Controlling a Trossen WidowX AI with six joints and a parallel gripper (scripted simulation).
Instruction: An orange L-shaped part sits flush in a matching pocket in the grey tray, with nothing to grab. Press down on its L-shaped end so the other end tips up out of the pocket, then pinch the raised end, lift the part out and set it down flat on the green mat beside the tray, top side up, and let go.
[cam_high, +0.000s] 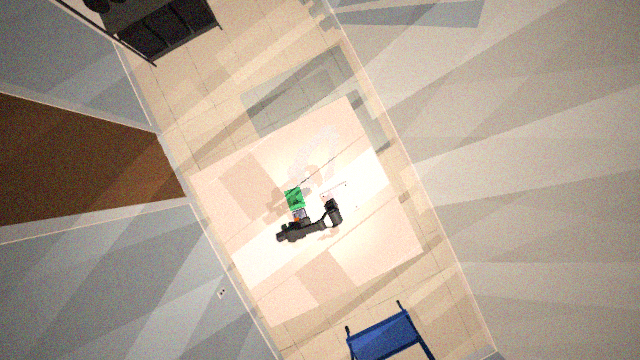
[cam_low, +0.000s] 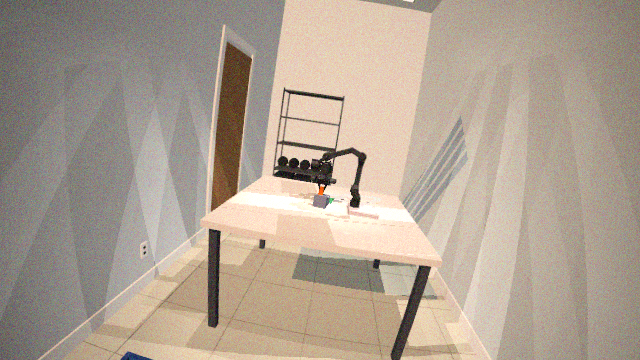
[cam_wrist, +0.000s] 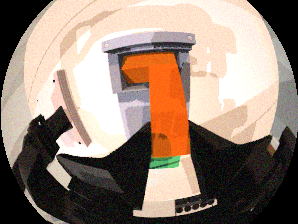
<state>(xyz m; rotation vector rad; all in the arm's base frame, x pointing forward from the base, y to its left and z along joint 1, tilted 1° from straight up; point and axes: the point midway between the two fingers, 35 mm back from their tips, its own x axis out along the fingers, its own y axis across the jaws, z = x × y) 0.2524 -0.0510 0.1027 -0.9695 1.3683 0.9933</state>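
Right now my gripper tip is 13 cm to the left of the green mat, 12 cm above it and 6 cm past it. Round my gripper tip: orange L-shaped part 4 cm to the left, 3 cm below.
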